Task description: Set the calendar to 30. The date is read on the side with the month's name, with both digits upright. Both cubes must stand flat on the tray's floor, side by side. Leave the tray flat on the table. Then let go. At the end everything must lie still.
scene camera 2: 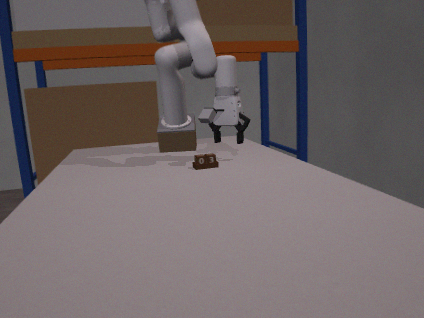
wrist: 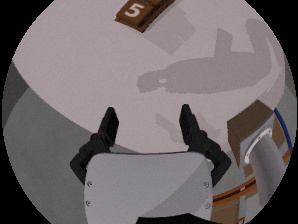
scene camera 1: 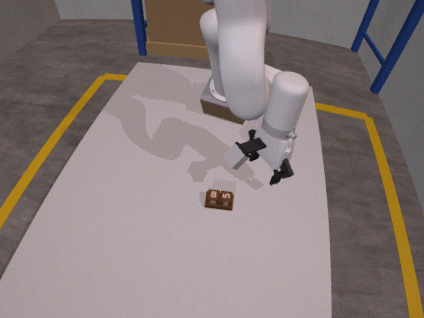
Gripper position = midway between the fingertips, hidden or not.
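Scene camera 1 shows the gripper (scene camera 1: 263, 170). Scene camera 2 shows the gripper (scene camera 2: 228, 143) too, and the wrist view also shows the gripper (wrist: 148, 113).
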